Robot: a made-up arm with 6 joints. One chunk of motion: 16 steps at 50 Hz.
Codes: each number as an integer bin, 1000 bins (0 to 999) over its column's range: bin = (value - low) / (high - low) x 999, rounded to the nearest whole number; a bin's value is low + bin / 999 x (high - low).
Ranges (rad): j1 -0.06..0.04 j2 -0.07..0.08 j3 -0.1..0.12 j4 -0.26..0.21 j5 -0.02..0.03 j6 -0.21..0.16
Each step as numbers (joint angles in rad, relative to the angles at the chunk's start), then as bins.
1 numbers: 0.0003 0.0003 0.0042 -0.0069 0.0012 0.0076
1 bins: 602 468 473 538 424 588
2 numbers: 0.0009 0.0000 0.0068 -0.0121 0.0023 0.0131
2 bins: 608 466 485 527 446 602
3 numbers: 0.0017 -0.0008 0.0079 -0.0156 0.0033 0.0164
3 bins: 616 461 490 519 466 611
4 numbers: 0.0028 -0.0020 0.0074 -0.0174 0.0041 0.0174
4 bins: 627 453 488 516 482 614
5 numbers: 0.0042 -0.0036 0.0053 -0.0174 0.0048 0.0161
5 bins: 641 442 478 516 496 610
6 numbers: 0.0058 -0.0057 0.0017 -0.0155 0.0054 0.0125
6 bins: 657 428 462 520 507 601
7 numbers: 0.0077 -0.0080 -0.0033 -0.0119 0.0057 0.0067
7 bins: 676 413 439 527 513 585
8 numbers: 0.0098 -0.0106 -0.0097 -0.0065 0.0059 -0.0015
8 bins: 697 396 410 539 517 563
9 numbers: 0.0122 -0.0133 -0.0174 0.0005 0.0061 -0.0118
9 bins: 721 378 375 554 521 535
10 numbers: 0.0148 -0.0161 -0.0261 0.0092 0.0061 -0.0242
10 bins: 747 359 336 572 521 502
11 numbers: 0.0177 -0.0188 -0.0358 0.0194 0.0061 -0.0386
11 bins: 776 341 292 594 521 463
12 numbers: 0.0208 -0.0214 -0.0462 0.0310 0.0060 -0.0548
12 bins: 807 324 244 619 519 419
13 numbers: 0.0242 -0.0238 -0.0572 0.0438 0.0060 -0.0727
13 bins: 841 308 194 646 519 371
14 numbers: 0.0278 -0.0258 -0.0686 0.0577 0.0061 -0.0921
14 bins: 877 294 143 675 521 318
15 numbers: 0.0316 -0.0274 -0.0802 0.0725 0.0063 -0.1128
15 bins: 915 284 90 707 525 262
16 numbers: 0.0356 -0.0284 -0.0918 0.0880 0.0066 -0.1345
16 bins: 955 277 37 740 531 204
